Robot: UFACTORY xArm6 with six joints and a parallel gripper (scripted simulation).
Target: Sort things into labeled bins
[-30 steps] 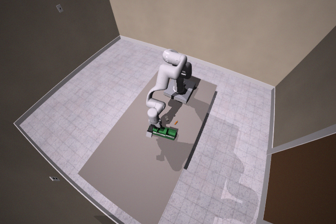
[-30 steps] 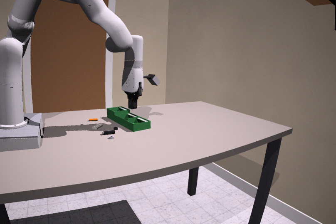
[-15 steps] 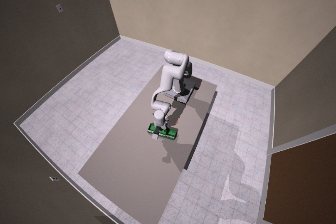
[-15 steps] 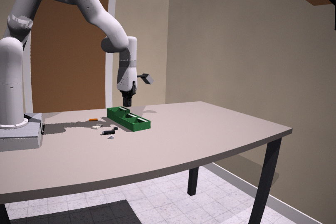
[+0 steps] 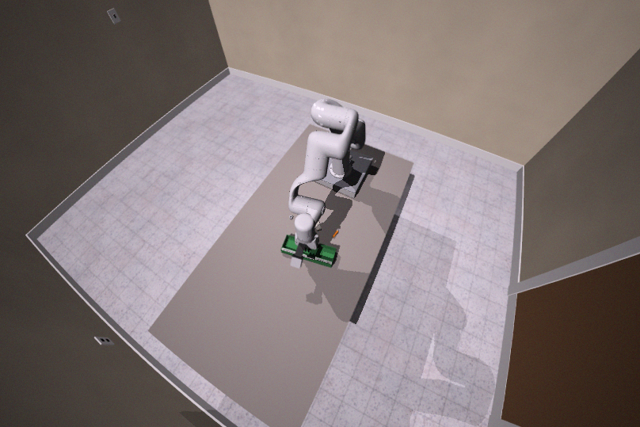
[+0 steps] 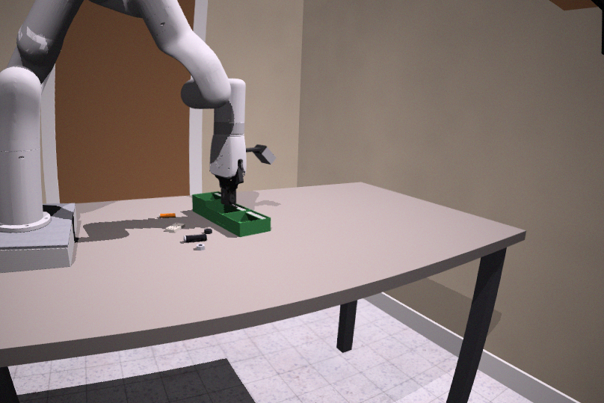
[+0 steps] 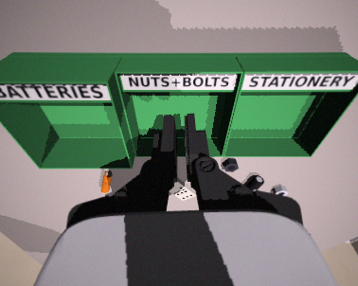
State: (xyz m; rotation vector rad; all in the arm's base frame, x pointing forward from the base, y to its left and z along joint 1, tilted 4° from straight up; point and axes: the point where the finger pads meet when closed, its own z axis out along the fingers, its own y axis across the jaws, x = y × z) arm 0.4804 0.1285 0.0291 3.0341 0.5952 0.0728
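My hand is 40 mm above the green three-bin tray. From my hand the other things lie so: white domino 140 mm behind, 50 mm to the right, 60 mm below; then black nut 70 mm behind, 90 mm to the right, 60 mm below; then orange battery 150 mm behind, 60 mm to the left, 60 mm below.
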